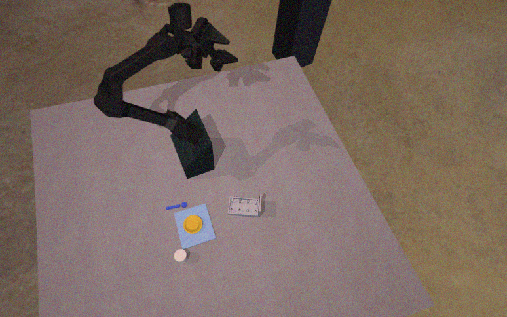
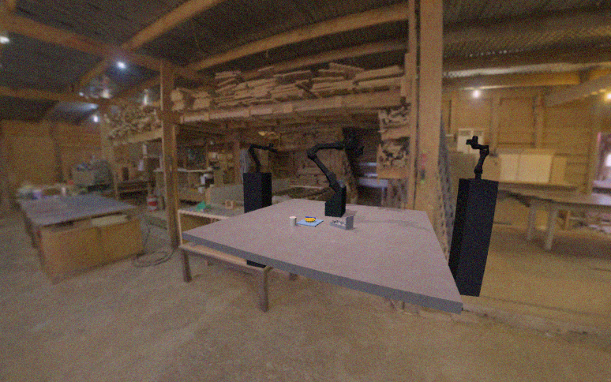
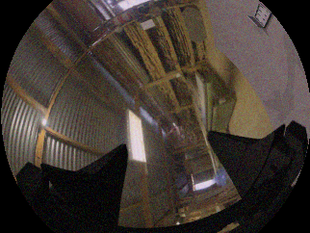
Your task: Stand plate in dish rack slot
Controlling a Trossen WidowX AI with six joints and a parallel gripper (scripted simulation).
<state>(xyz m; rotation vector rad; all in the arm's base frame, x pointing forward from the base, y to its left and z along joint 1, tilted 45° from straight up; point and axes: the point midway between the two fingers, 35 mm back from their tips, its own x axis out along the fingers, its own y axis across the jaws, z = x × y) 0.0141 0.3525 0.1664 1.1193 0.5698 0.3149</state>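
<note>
Right now the yellow plate is 26 cm ahead of my gripper tip, 30 cm to the right of it and 54 cm below it. The rest, counted from my gripper tip: light blue mat 26 cm ahead, 30 cm to the right, 56 cm below; then blue spoon 16 cm ahead, 32 cm to the right, 55 cm below; then grey dish rack 29 cm ahead, 9 cm to the right, 53 cm below.
</note>
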